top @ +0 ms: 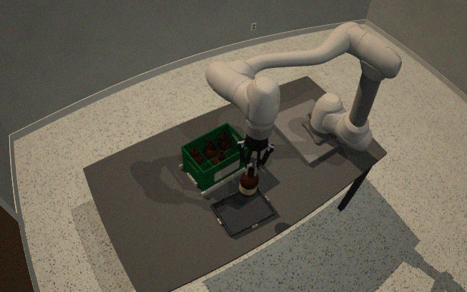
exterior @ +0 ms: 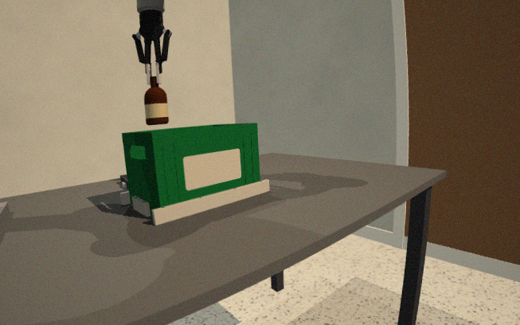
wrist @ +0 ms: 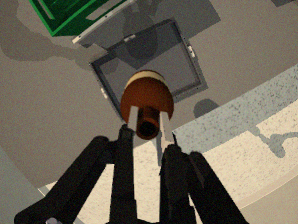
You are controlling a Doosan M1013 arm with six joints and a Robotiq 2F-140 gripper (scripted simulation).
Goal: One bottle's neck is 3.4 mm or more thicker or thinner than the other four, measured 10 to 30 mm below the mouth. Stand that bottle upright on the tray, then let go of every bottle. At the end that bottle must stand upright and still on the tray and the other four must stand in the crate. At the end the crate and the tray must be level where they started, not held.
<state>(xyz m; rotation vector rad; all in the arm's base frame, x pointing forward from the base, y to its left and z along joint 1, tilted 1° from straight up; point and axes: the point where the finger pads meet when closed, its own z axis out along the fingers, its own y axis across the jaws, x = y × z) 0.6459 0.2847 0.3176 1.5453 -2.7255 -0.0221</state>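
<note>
My hand is 90 mm above the bottle. Also, from my hand: crate 30 mm ahead, 280 mm to the right, 270 mm below; black tray 340 mm below.
</note>
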